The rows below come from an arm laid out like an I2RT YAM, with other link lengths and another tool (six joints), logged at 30 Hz.
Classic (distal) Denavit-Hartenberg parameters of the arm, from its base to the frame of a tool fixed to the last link. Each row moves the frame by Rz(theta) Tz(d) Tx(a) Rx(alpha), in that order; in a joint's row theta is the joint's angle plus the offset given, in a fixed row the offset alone. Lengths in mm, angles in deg.
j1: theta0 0  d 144.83  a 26.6  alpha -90
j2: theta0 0  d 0  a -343.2  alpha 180
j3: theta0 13.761  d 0  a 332.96  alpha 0
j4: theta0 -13.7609  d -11.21  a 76.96  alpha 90
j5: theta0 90  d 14.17  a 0  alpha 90
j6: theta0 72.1  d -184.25  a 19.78  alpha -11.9
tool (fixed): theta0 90  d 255.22  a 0  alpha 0
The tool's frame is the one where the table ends.
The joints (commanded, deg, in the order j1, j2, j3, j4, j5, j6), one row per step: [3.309 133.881 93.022 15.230 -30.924 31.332]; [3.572 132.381 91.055 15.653 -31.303 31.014]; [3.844 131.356 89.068 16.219 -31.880 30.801]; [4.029 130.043 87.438 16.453 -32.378 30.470]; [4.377 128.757 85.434 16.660 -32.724 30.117]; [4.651 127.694 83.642 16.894 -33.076 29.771]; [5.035 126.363 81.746 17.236 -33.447 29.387]
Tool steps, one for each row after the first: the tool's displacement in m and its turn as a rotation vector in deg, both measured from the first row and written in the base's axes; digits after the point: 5 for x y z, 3 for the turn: [-0.00905 0.00255 0.00361 -0.074 -0.125 0.723]; [-0.01815 0.00522 0.00236 -0.001 0.164 1.593]; [-0.02628 0.00687 0.00577 -0.030 0.069 2.348]; [-0.03625 0.01001 0.00619 -0.160 0.383 3.139]; [-0.04517 0.01233 0.00568 -0.277 0.684 3.858]; [-0.05502 0.01564 0.00724 -0.399 0.688 4.718]
